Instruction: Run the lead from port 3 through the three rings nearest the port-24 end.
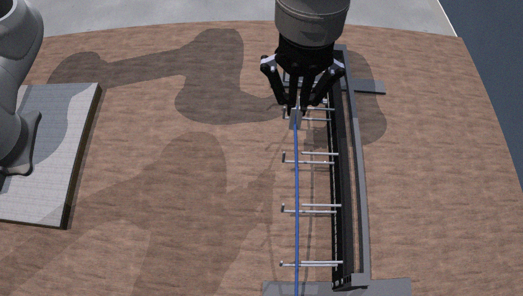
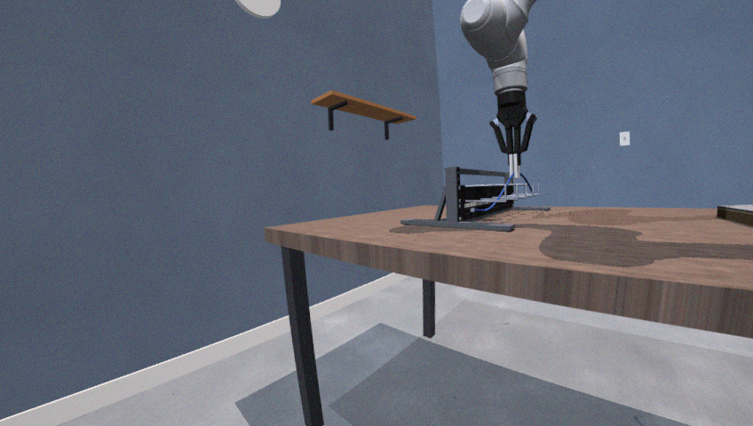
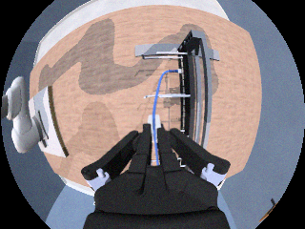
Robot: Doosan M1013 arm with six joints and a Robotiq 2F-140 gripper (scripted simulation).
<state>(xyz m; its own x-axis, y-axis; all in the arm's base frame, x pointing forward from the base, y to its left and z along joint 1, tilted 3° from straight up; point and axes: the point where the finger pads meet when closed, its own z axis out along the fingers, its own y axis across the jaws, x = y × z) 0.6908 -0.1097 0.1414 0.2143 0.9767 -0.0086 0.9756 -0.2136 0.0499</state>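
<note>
My gripper is now 9 cm short of the rack, 8 cm above it and 7 cm to the left of it.
</note>
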